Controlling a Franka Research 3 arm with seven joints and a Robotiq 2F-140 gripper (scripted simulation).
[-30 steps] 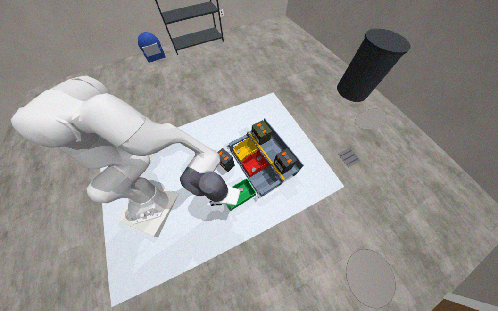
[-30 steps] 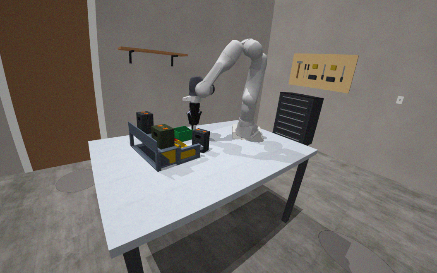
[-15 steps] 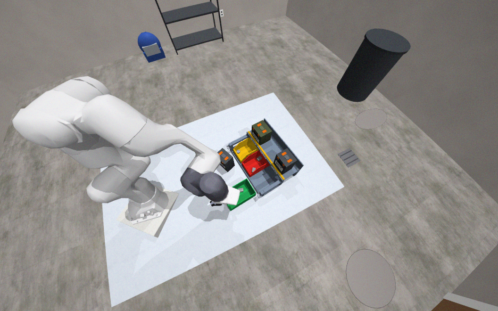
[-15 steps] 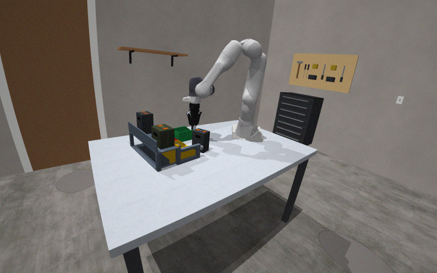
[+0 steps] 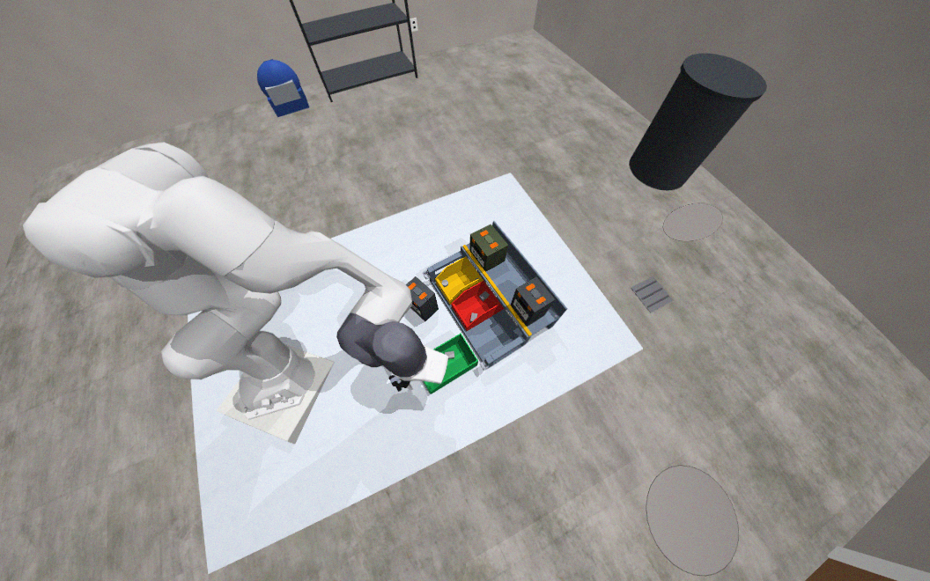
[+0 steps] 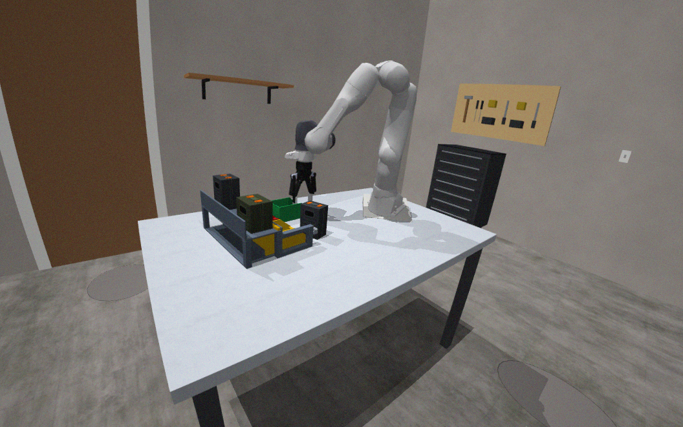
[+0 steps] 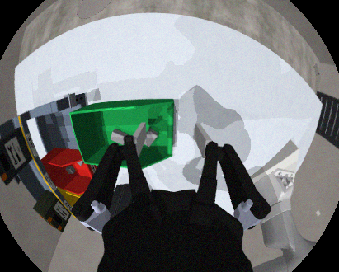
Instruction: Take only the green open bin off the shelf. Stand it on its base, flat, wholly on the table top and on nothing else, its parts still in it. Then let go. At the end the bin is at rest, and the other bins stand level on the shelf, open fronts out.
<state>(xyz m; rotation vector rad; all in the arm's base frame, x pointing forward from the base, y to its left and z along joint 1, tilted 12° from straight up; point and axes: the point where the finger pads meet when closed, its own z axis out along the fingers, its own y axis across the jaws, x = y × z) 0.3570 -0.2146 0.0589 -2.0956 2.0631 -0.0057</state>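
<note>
Now: the green open bin 8 cm ahead of my hand and 2 cm below it. The rest, counted from my hand: red bin: 28 cm ahead, 12 cm to the left, 1 cm below; black box: 37 cm ahead, 1 cm to the left, 11 cm above; yellow bin: 28 cm ahead, 23 cm to the left, 1 cm below.
</note>
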